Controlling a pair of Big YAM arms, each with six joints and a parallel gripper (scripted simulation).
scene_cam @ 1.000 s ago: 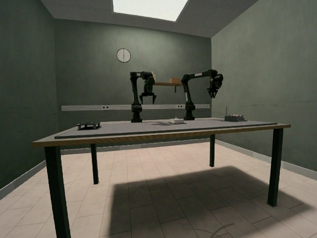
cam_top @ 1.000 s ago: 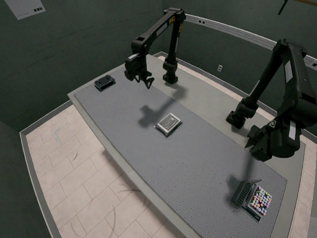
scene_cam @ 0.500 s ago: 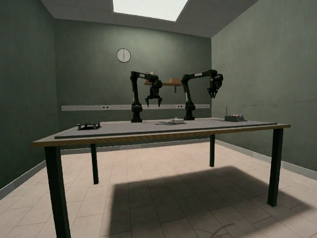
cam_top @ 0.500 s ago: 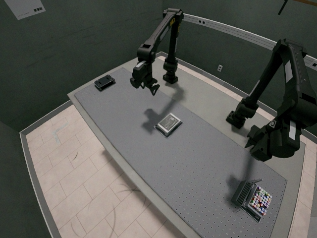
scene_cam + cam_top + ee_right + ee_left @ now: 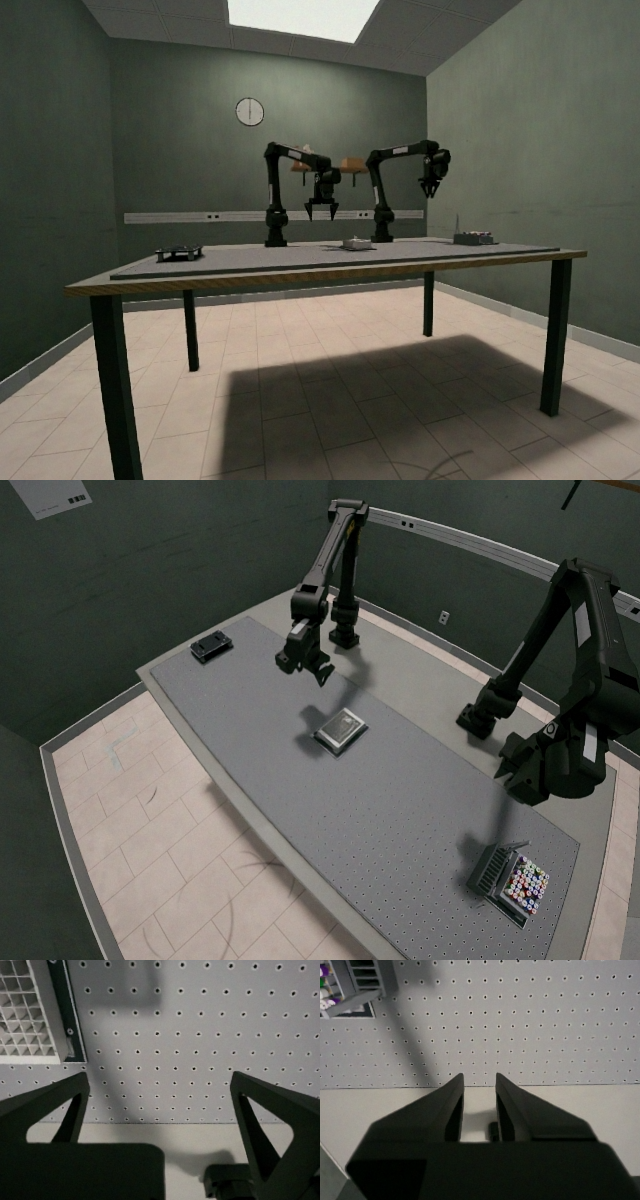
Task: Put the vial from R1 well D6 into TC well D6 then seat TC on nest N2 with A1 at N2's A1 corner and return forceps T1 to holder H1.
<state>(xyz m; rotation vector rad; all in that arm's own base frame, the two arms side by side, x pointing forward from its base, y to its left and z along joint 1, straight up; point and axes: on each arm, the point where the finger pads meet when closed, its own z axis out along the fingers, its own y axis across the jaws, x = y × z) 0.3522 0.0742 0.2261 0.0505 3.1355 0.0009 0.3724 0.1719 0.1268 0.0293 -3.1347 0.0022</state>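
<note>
My right gripper is now 15 cm to the right of the tube carrier, 11 cm above it and 2 cm short of it. The rest, counted from my right hand: slotted holder (71 cm to the left, 12 cm below, 6 cm ahead); then black nest (55 cm to the right, 11 cm ahead, 10 cm below).
</note>
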